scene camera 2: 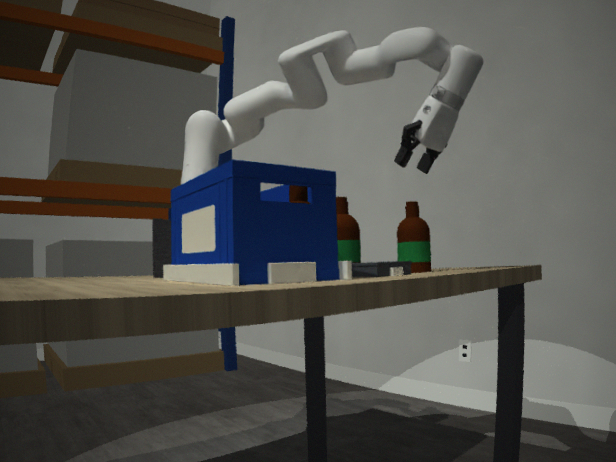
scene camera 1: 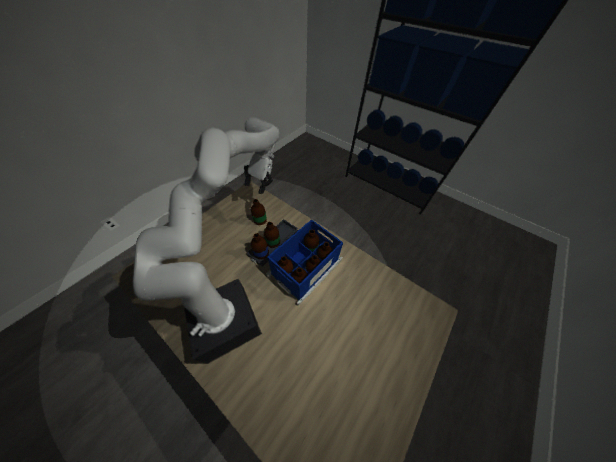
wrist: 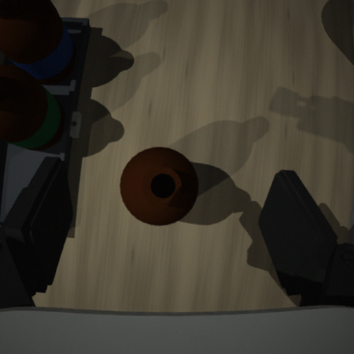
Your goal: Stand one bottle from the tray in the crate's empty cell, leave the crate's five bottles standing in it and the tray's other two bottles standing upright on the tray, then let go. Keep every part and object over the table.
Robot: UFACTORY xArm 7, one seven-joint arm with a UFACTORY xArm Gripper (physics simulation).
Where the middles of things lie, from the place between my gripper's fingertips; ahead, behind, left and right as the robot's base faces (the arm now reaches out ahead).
Right now the brown bottle [wrist: 158,186] is 150 mm below my hand.
